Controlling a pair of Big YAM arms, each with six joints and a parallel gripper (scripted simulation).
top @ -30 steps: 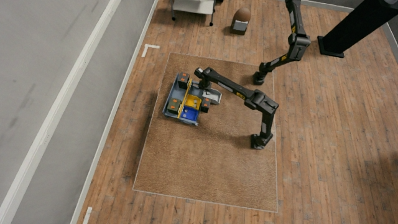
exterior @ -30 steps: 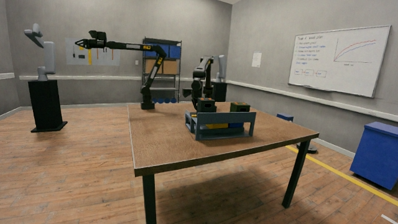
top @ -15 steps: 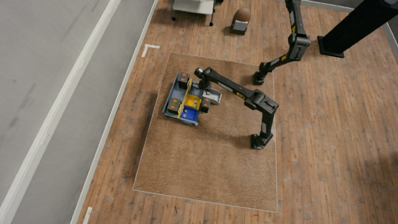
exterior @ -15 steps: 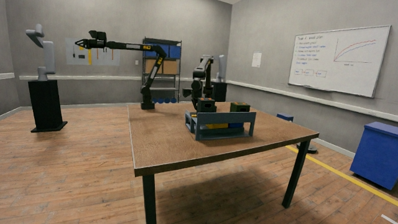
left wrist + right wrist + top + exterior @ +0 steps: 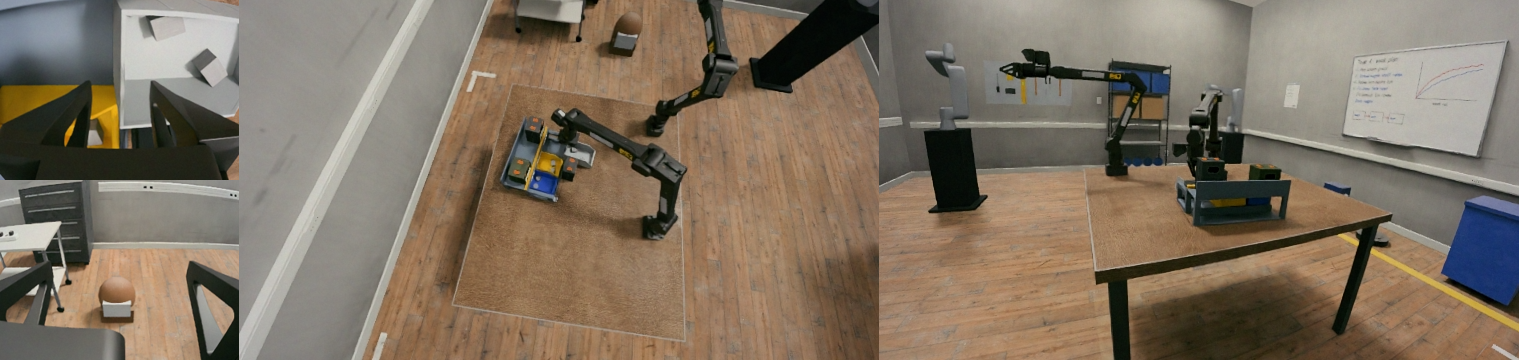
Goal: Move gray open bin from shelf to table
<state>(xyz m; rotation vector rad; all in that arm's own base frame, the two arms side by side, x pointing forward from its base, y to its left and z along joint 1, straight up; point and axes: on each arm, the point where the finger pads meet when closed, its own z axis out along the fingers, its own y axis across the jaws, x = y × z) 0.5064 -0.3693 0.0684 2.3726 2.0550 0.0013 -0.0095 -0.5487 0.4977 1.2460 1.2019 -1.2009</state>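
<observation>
The gray open bin is 80 mm behind my left hand, 60 mm below it and 10 mm to the left of it. The rest, counted from my left hand: blue-gray shelf (130 mm ahead, 100 mm to the left, 40 mm below); yellow bin (100 mm to the left, 100 mm ahead, 70 mm below); blue bin (210 mm to the left, 110 mm ahead, 70 mm below).
</observation>
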